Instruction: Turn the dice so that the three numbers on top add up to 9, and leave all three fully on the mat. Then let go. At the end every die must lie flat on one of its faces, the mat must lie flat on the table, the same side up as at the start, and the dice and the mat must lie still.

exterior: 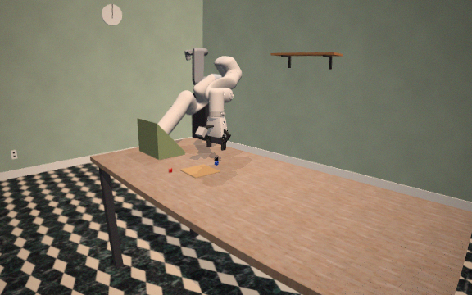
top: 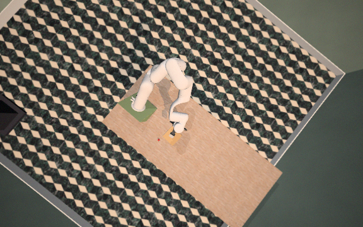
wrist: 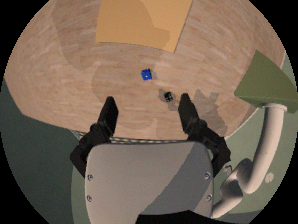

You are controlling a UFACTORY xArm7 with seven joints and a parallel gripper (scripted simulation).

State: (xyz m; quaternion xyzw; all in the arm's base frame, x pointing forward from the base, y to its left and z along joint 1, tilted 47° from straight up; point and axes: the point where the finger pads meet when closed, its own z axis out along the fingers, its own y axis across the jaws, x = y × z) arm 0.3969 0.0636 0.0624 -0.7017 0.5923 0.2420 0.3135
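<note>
Right now the blue die is 90 mm below my hand. From my hand the other things lie so: black die (90 mm below, 60 mm behind, 50 mm to the left); tan mat (130 mm to the right, 90 mm below, 20 mm ahead); red die (240 mm to the right, 90 mm below, 60 mm behind).
</note>
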